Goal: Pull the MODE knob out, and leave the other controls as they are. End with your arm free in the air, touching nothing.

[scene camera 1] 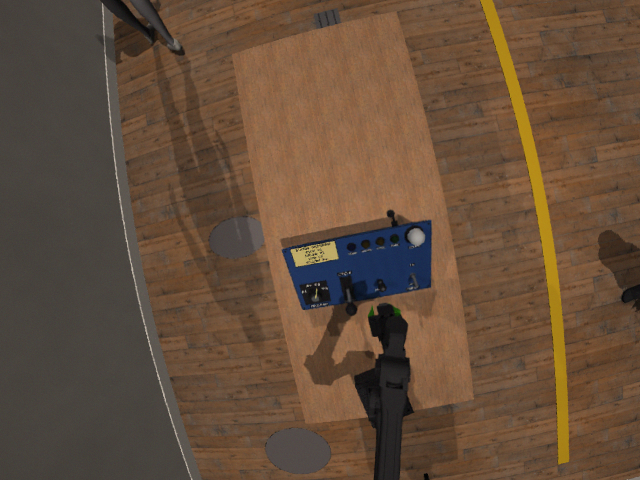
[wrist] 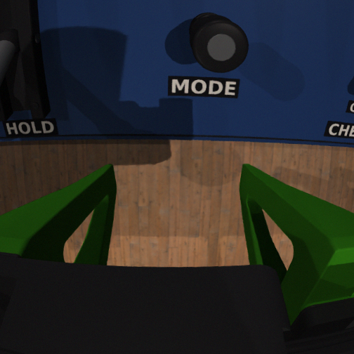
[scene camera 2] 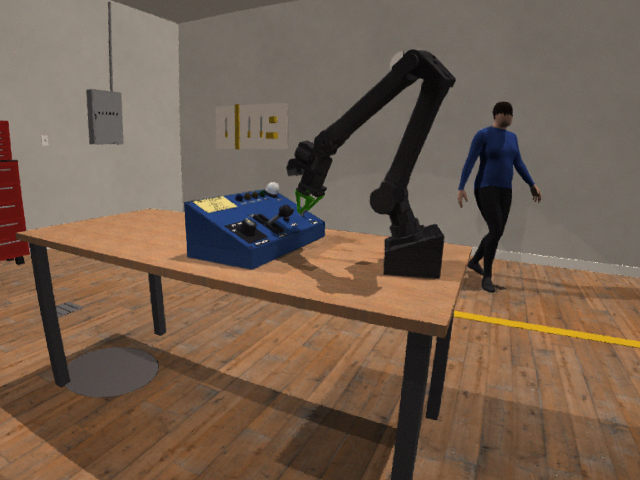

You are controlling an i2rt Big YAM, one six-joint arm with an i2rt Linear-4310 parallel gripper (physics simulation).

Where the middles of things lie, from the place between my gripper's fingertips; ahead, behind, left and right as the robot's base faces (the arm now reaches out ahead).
Labels:
Right now my hand is 7 cm short of the black mode knob [wrist: 219, 45], 2 cm above it and 1 cm to the left of it. Also, from my hand: blue control panel [scene camera 1: 392, 255] 15 cm ahead, 5 cm to the left, 3 cm below.

